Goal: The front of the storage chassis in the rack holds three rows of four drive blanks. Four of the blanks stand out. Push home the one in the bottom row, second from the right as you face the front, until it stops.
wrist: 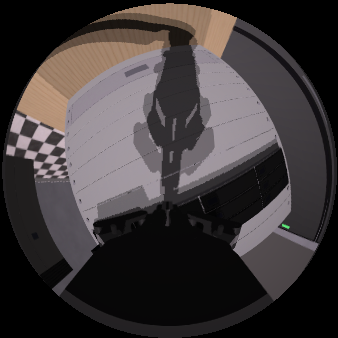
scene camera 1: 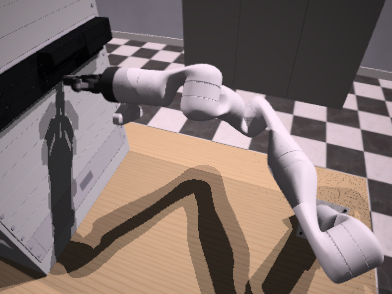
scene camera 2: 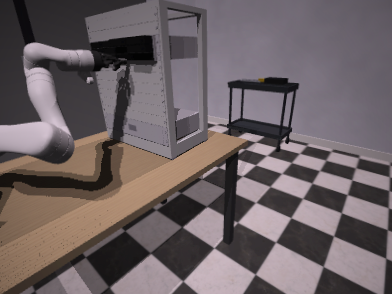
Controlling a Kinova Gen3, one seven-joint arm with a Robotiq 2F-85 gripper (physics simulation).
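Pixels of known places: gripper, between the fingertips: [wrist: 167,206] [scene camera 1: 64,80] [scene camera 2: 126,61]; arm's base, origin of its link: [scene camera 1: 321,220].
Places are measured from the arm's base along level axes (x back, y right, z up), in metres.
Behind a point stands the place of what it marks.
The black storage chassis [scene camera 1: 17,85] @(x -0.667, y -0.182, z 0.428 m) [scene camera 2: 142,49] @(x -0.638, y 0.091, z 0.416 m) [wrist: 232,197] @(x -0.667, y -0.162, z 0.404 m) spans the upper part of the pale rack [scene camera 1: 25,165] @(x -0.680, y -0.244, z 0.267 m) [scene camera 2: 145,95] @(x -0.687, y 0.016, z 0.235 m) [wrist: 115,150] @(x -0.686, y -0.017, z 0.256 m). Its blanks are very dark and their edges are hard to separate. A raised block of blanks [scene camera 1: 62,54] @(x -0.634, y -0.081, z 0.447 m) stands out on the chassis in the scene camera 1 view. My gripper [scene camera 1: 67,79] @(x -0.670, y -0.065, z 0.373 m) [scene camera 2: 124,62] @(x -0.670, y -0.065, z 0.373 m) [wrist: 167,206] @(x -0.670, y -0.065, z 0.373 m) is shut and empty, its tips close to the chassis's lower edge, toward the bottom row. I cannot tell whether they touch the bottom-row blank second from the right; the fingers and shadow obscure that area.
The rack stands on the wooden table [scene camera 1: 165,165] @(x -0.531, y 0.108, z -0.047 m) [scene camera 2: 150,175] @(x -0.550, y 0.158, z -0.047 m) [wrist: 215,30] @(x -0.587, y -0.428, z -0.047 m). A tall dark cabinet [scene camera 1: 270,45] stands behind the arm. A dark cart [scene camera 2: 262,87] stands beyond the rack. The arm's shadow falls across the rack front and table.
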